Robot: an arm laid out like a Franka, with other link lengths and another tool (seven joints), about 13 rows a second.
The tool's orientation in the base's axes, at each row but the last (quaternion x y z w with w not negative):
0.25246, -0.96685, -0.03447, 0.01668
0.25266, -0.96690, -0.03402, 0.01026
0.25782, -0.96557, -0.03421, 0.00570
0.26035, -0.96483, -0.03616, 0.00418
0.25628, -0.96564, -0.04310, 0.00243
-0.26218, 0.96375, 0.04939, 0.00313
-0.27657, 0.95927, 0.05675, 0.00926
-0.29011, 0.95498, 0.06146, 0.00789
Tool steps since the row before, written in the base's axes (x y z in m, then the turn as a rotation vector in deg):
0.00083, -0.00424, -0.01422, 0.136, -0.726, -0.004
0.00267, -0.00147, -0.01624, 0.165, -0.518, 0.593
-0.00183, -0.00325, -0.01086, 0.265, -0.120, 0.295
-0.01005, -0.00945, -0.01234, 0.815, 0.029, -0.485
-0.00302, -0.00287, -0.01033, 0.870, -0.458, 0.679
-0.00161, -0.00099, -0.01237, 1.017, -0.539, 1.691
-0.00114, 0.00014, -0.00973, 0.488, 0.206, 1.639
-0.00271, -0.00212, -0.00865, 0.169, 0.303, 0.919
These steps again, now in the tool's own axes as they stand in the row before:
0.00114, -0.00516, 0.01389, 0.237, -0.698, -0.045
-0.00165, -0.00373, 0.01601, 0.111, -0.489, -0.629
0.00328, -0.00265, 0.01068, -0.172, -0.215, -0.309
0.01357, -0.00399, 0.01194, -0.714, -0.419, 0.464
0.00422, -0.00186, 0.01014, -0.541, -0.769, -0.737
0.00228, -0.00119, 0.01225, -0.659, -0.818, -1.755
0.00137, -0.00029, 0.00970, -0.603, 0.084, -1.611
0.00386, -0.00122, 0.00838, -0.355, 0.260, -0.878

